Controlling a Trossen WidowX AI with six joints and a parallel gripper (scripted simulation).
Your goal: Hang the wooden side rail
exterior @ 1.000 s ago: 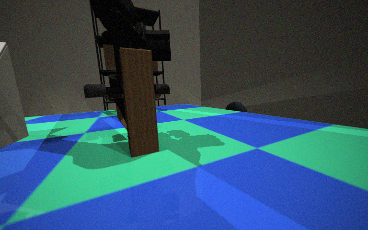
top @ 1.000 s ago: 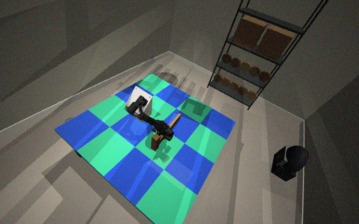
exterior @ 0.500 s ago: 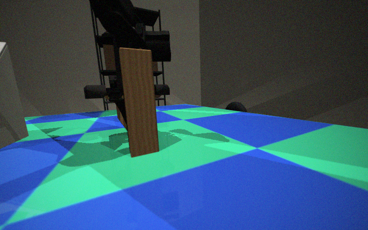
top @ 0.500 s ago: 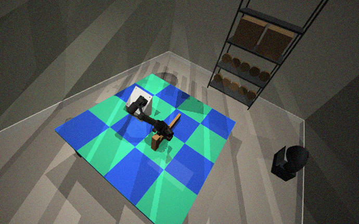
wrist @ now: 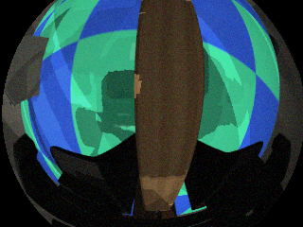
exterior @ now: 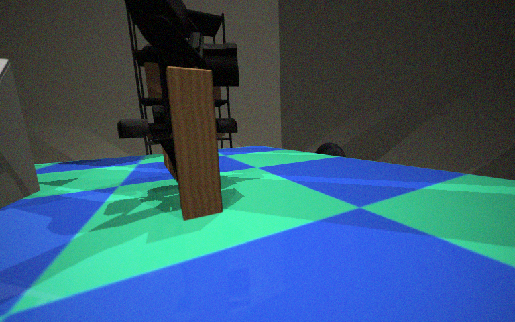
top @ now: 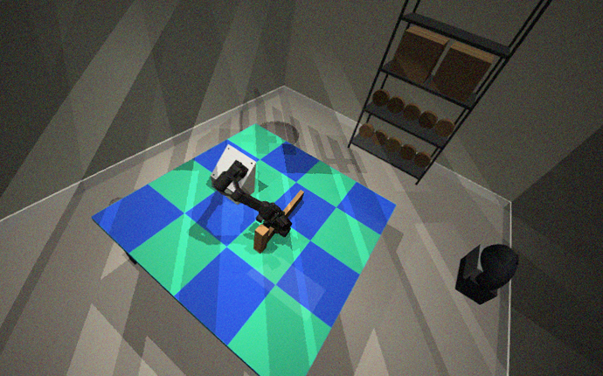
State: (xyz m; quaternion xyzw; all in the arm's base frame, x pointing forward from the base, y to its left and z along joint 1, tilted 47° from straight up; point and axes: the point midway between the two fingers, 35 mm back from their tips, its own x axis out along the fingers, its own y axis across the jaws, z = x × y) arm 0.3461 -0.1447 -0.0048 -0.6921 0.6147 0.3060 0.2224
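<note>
The wooden headboard post lies 100 mm to the right of my gripper tip, 50 mm above it and 10 mm ahead of it.
</note>
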